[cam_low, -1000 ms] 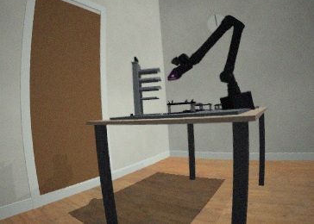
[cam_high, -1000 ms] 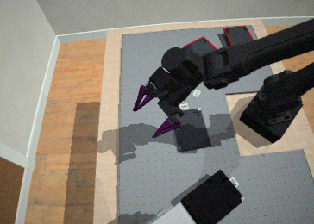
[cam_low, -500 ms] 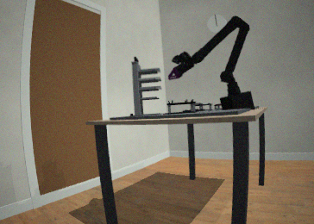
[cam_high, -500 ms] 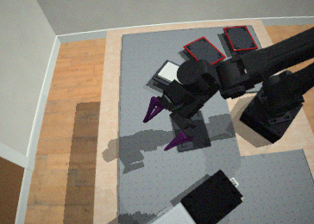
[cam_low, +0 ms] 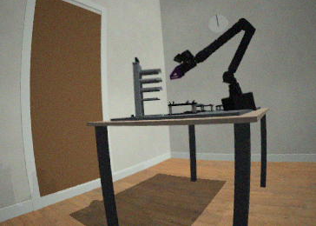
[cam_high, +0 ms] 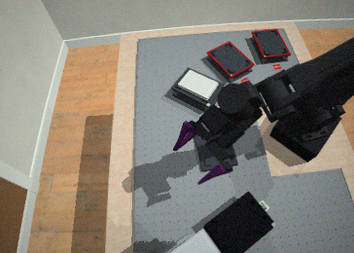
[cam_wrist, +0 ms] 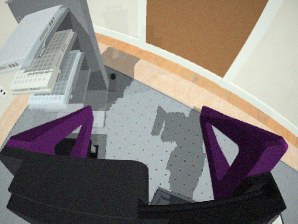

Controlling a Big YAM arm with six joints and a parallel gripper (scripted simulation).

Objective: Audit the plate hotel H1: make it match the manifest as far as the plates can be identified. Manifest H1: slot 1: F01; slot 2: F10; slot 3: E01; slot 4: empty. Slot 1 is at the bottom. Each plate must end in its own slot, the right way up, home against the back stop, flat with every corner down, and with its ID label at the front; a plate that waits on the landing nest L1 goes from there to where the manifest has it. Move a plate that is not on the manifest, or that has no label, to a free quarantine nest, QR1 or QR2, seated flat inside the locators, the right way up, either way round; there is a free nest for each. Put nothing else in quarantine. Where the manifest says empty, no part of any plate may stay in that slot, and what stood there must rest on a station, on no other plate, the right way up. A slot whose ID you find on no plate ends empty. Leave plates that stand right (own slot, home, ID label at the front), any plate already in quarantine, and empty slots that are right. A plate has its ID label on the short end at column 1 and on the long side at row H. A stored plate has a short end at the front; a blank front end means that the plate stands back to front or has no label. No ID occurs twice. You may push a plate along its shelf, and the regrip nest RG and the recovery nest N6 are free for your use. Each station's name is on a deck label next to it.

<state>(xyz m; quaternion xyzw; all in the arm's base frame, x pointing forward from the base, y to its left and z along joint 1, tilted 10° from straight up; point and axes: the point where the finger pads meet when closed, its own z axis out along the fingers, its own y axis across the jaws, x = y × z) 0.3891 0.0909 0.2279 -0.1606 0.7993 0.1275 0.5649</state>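
The pale plate is 21 cm to the left of my hand, 4 cm ahead of it and 1 cm above it. The rest, counted from my hand: plate hotel: 24 cm to the left, 11 cm ahead, 10 cm below; H1 deck label: 28 cm to the left, 25 cm below, 5 cm behind; black nest: 20 cm below, 14 cm to the left, 12 cm behind.
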